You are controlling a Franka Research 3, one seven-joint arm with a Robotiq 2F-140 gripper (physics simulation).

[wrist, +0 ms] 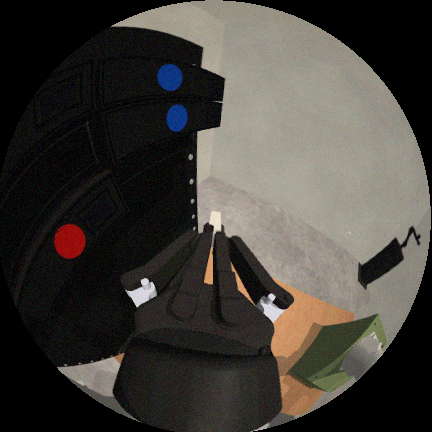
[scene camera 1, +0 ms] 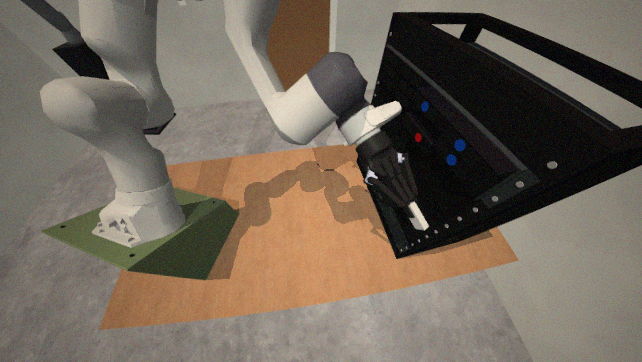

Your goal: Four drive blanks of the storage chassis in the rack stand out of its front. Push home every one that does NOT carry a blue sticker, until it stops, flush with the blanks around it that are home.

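Observation:
The black rack (scene camera 1: 505, 95) (wrist: 150, 200) stands at the right in the scene view and at the left in the wrist view. In its front are dark drive blanks. Three blue stickers show in the scene view: one upper left (scene camera 1: 425, 106), and two close together at the right (scene camera 1: 460, 145) (scene camera 1: 451, 160). Two blue stickers (wrist: 170, 77) (wrist: 177, 118) show in the wrist view, on blanks at the upper left. A red sticker (scene camera 1: 418, 137) (wrist: 70, 241) sits lower on another blank. My gripper (scene camera 1: 419, 217) (wrist: 214, 218) is shut and empty, in front of the rack's lower part. Which blanks stand out is hard to tell in the dark.
The rack stands on an orange wooden surface (scene camera 1: 300, 260) (wrist: 310, 300). The arm's green base plate (scene camera 1: 200, 240) (wrist: 320, 350) is at the left in the scene view. The rack's side edge carries a row of bolts. A black handle bar (scene camera 1: 565, 55) crosses above the rack.

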